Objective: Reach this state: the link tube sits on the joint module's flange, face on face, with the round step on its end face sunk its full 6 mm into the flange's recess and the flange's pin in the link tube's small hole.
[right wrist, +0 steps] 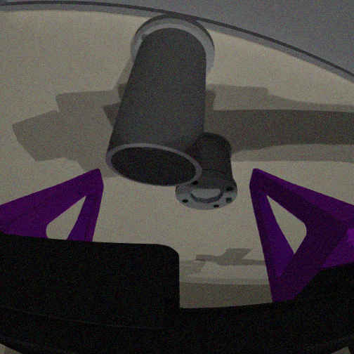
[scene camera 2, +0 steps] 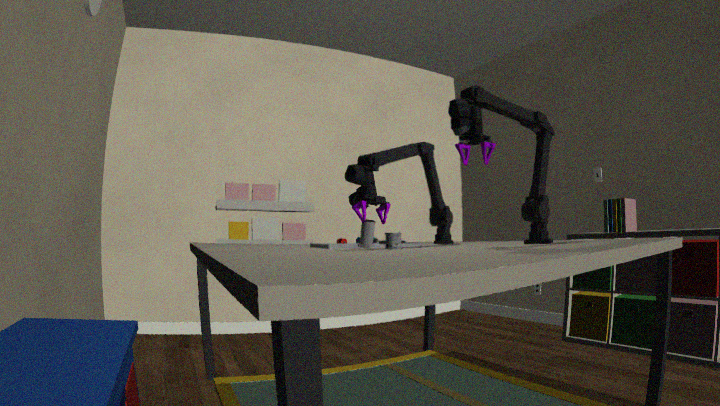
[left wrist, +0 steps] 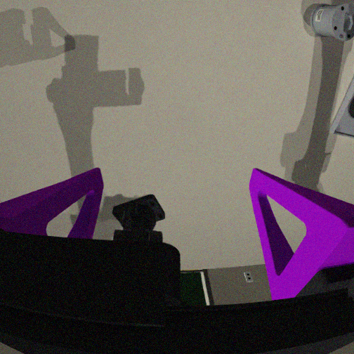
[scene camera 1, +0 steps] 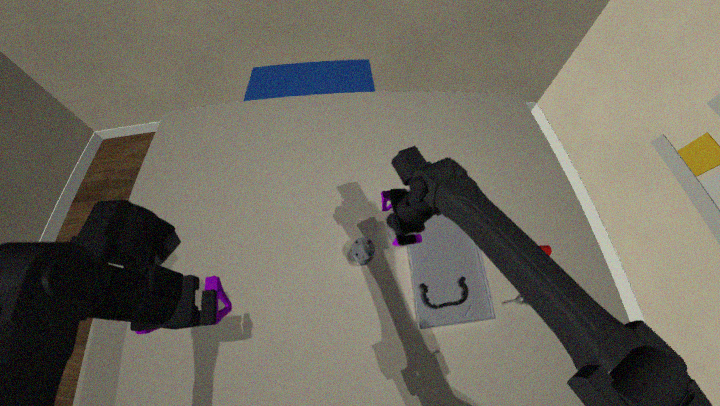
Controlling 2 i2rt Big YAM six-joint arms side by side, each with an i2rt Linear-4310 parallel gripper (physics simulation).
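Places are measured from the left arm's base along level axes (x ahead, y left, z up), in centimetres.
Pixels of known places: left gripper, fingertip midpoint: point(scene camera 2: 475, 164) point(scene camera 1: 205, 310); right gripper, fingertip midpoint: point(scene camera 2: 374, 223) point(scene camera 1: 389, 227); left arm's base at its link origin: point(scene camera 2: 538, 243); right arm's base at its link origin: point(scene camera 2: 443, 243).
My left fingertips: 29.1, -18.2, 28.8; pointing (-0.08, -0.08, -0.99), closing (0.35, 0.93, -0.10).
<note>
Ahead of a thing's pixels: the offset from my left fingertips to its top centre, as dx, dy, dz. "pt": to the spot under its first point.
The grey link tube @(+1.5, -44.7, -17.5) point(scene camera 2: 368, 233) point(right wrist: 160, 100) stands upright on the table, wider end down and open rim up. The joint module @(+1.3, -33.2, -22.4) point(scene camera 1: 362, 251) point(scene camera 2: 392, 240) point(left wrist: 332, 21) point(right wrist: 215, 156) stands beside it, apart, with its holed flange facing up. The flange's pin cannot be made out. My right gripper point(scene camera 1: 395, 220) point(scene camera 2: 373, 221) point(right wrist: 176, 176) is open and empty, its fingertips near the height of the tube's rim; in its wrist view the rim lies left of midway between the fingers. My left gripper point(scene camera 1: 180, 315) point(scene camera 2: 476, 163) point(left wrist: 176, 176) is open and empty, high above the table at picture left in scene camera 1.
A shallow grey tray @(-11.3, -54.4, -27.2) point(scene camera 1: 453, 252) point(scene camera 2: 325, 245) lies beside the tube. A black curved piece @(pt -23.2, -43.6, -26.1) point(scene camera 1: 444, 305) lies in it. A red object @(-28.5, -79.3, -25.4) point(scene camera 1: 545, 249) point(scene camera 2: 341, 241) and a thin metal tip @(pt -34.6, -61.3, -26.6) point(scene camera 1: 513, 301) show beyond the tray, partly behind the right arm in scene camera 1.
</note>
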